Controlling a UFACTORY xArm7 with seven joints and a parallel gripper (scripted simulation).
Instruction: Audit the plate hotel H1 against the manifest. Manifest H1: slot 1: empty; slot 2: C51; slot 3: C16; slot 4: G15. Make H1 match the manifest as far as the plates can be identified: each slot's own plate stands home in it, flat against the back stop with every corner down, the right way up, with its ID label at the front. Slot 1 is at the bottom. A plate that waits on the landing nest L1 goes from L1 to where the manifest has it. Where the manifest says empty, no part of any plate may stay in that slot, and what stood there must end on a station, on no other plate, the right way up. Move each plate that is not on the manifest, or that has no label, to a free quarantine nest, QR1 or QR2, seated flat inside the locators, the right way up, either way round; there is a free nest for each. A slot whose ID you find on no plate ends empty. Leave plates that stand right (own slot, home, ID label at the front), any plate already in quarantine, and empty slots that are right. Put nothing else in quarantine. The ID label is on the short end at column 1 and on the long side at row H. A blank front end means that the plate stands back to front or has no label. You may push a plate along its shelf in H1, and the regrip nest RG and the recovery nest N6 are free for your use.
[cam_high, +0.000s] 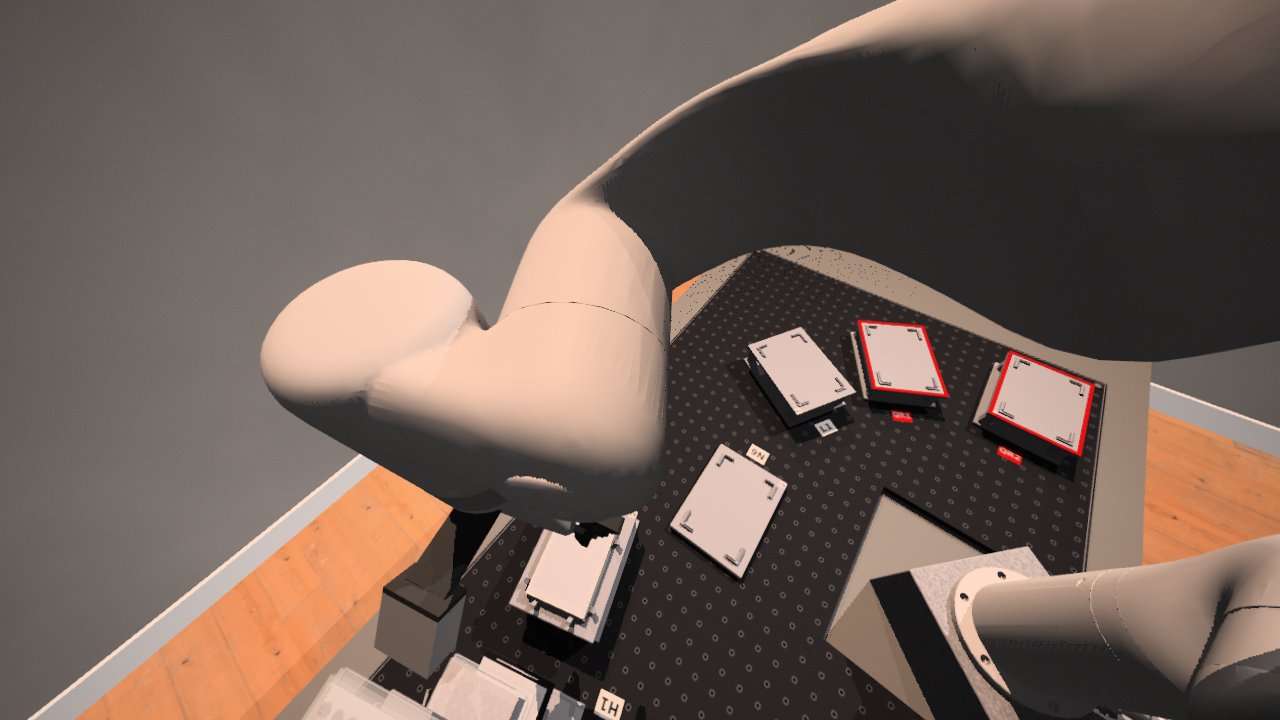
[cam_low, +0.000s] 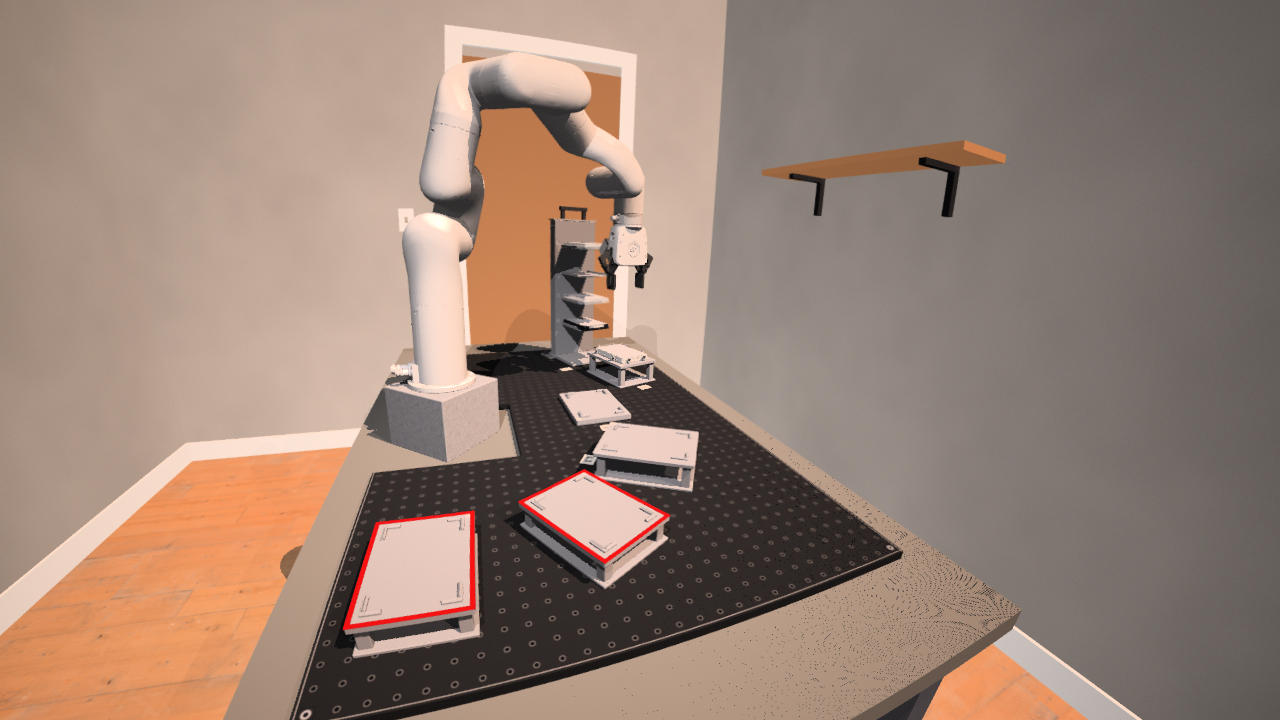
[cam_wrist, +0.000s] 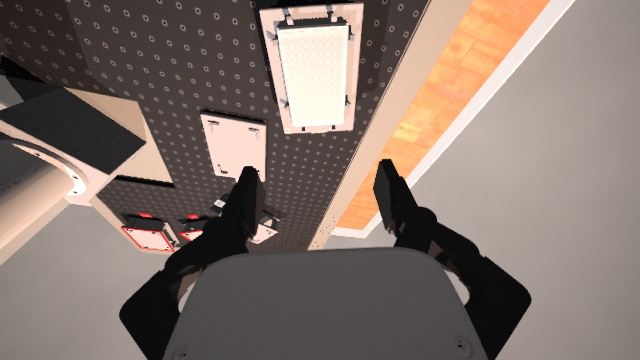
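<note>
Now: hand 19 cm above the white well plate and 1 cm to the right of it. From my hand the other things lie so: regrip nest RG (20 cm below, 1 cm to the left); then clear plate labelled C51 (19 cm to the left, 6 cm below, 6 cm behind); then dark plate (19 cm to the left, 14 cm below, 6 cm behind).
</note>
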